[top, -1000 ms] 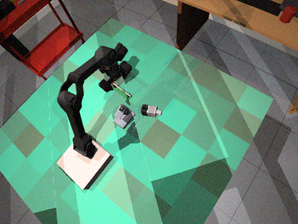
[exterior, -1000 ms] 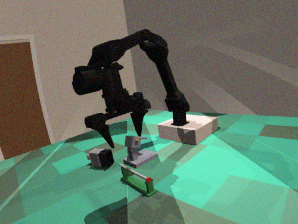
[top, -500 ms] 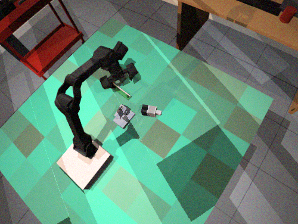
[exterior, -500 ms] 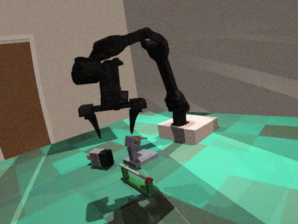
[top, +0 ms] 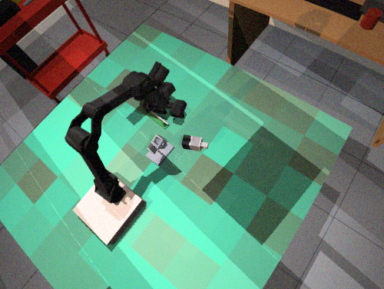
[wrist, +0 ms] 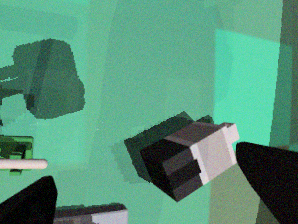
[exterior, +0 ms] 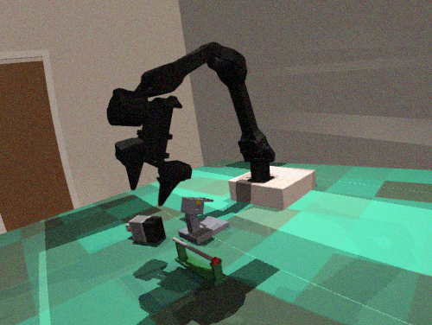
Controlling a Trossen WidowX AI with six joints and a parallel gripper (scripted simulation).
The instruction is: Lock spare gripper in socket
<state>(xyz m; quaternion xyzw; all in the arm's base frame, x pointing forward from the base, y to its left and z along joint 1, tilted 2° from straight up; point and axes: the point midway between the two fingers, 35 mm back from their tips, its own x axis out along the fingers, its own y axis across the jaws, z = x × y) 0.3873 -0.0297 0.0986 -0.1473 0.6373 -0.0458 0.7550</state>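
The spare gripper is 3 cm behind my gripper tip, 11 cm to the right of it and 11 cm below it. Round my gripper tip: grey mount 13 cm behind, 2 cm to the left, 9 cm below; green pin rest 1 cm behind, 13 cm to the left, 12 cm below.
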